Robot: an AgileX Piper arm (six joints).
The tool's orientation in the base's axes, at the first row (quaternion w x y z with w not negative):
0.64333, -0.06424, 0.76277, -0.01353
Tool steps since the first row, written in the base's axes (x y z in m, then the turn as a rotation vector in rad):
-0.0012, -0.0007, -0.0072, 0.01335, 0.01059, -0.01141
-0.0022, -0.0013, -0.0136, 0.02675, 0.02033, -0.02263
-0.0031, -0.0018, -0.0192, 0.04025, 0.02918, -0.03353
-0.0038, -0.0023, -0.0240, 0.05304, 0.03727, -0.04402
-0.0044, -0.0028, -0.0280, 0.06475, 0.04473, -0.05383
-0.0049, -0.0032, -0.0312, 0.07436, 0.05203, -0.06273
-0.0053, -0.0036, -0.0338, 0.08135, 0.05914, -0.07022
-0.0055, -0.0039, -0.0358, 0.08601, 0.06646, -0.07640
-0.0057, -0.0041, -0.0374, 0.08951, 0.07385, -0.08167
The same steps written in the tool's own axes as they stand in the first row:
0.0073, 0.0001, 0.0000, 0.00777, 0.01060, 0.01574
0.0138, 0.0003, 0.0001, 0.01544, 0.02034, 0.03145
0.0195, 0.0004, 0.0001, 0.02288, 0.02915, 0.04715
0.0244, 0.0005, 0.0002, 0.03013, 0.03722, 0.06202
0.0285, 0.0005, 0.0003, 0.03696, 0.04469, 0.07569
0.0317, 0.0004, 0.0003, 0.04326, 0.05207, 0.08712
0.0344, 0.0003, 0.0004, 0.04863, 0.05933, 0.09572
0.0364, 0.0003, 0.0005, 0.05307, 0.06685, 0.10182
0.0380, 0.0003, 0.0006, 0.05681, 0.07444, 0.10662

